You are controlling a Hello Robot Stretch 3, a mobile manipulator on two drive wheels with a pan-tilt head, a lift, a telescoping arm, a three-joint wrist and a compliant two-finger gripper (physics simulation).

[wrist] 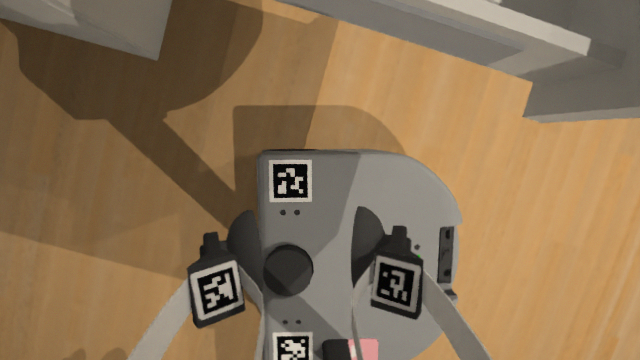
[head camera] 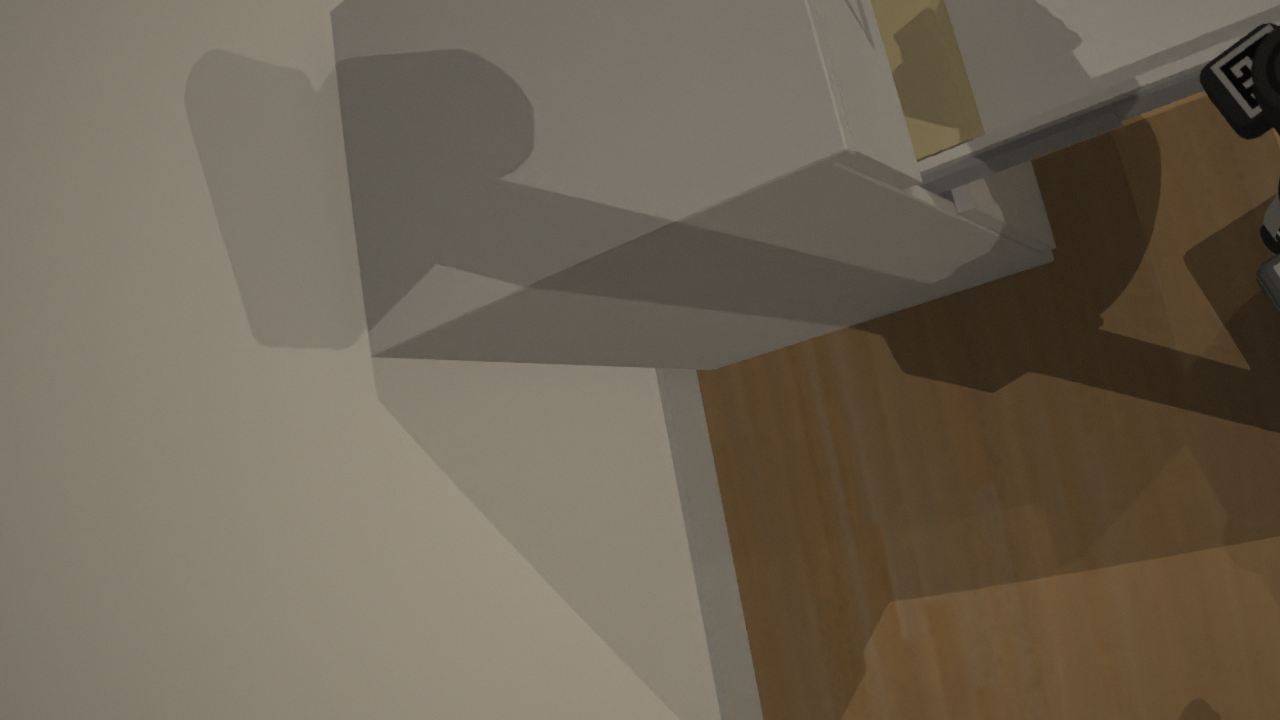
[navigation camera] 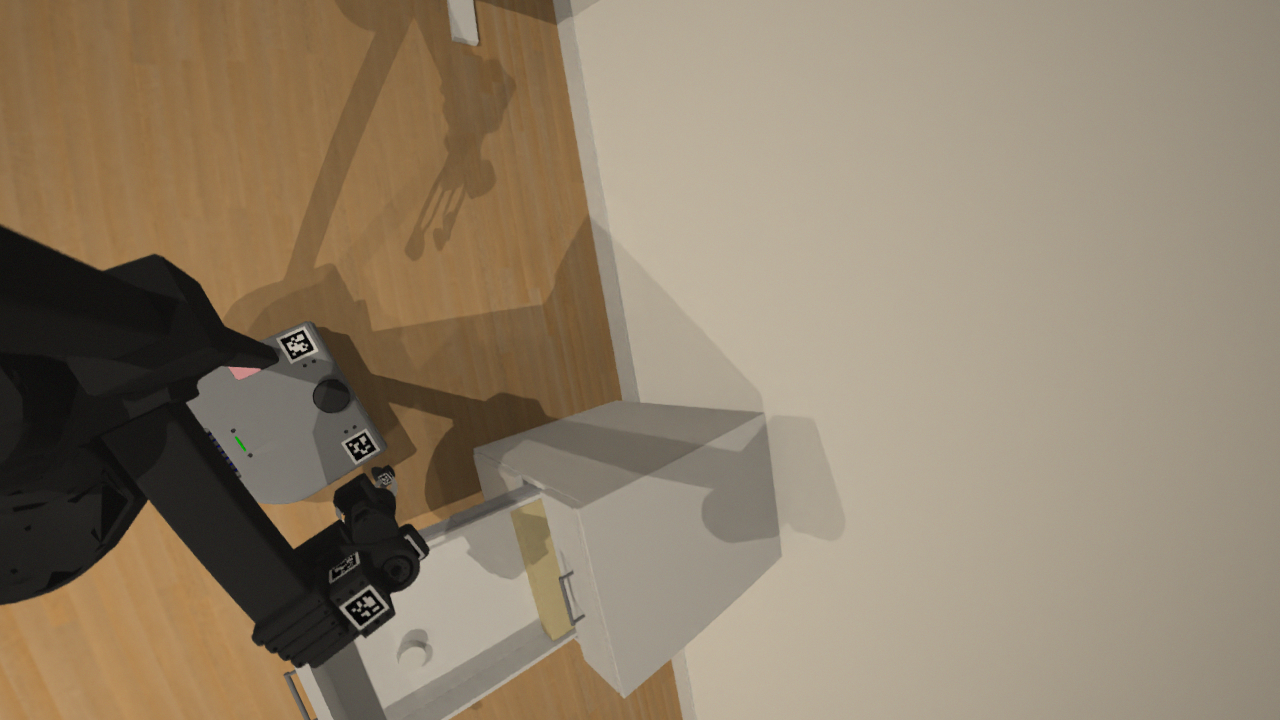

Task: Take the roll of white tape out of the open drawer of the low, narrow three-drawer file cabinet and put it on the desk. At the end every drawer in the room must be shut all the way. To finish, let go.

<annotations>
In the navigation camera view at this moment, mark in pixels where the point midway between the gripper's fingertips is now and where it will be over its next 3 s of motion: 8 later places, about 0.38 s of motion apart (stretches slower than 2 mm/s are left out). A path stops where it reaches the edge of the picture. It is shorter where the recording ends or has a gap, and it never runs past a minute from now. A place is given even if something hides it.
The gripper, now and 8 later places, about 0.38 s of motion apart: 364, 485; 358, 488; 345, 491; 342, 492; 345, 502; 353, 528; 365, 564; 378, 597; 390, 625
</annotations>
